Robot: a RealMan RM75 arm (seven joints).
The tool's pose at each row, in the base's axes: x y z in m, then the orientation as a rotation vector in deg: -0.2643 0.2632 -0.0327 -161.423 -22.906 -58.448; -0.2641 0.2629 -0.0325 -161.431 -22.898 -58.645; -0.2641 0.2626 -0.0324 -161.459 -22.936 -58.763; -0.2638 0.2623 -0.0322 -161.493 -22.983 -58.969; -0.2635 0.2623 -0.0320 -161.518 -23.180 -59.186; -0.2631 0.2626 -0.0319 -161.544 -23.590 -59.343; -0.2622 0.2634 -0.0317 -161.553 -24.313 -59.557; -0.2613 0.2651 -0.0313 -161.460 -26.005 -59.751; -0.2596 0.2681 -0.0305 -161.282 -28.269 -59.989; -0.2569 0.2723 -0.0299 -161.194 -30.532 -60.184; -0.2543 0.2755 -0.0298 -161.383 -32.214 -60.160; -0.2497 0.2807 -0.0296 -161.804 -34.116 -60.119
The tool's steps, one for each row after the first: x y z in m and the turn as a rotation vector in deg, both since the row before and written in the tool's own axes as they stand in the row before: 0.0002 0.0003 -0.0001 -0.085 0.110 -0.026; 0.0000 0.0003 -0.0001 -0.067 0.056 -0.049; 0.0003 0.0004 0.0000 -0.105 0.103 -0.069; 0.0003 0.0001 0.0000 -0.086 0.104 -0.167; 0.0004 -0.0002 0.0002 -0.042 0.058 -0.298; 0.0010 -0.0005 0.0006 -0.020 0.079 -0.508; 0.0013 -0.0014 0.0006 0.164 0.050 -1.121; 0.0025 -0.0023 0.0010 0.250 0.070 -1.491; 0.0034 -0.0030 0.0021 0.163 0.008 -1.507; 0.0028 -0.0021 0.0022 -0.043 -0.187 -1.147; 0.0049 -0.0031 0.0037 -0.238 -0.301 -1.333
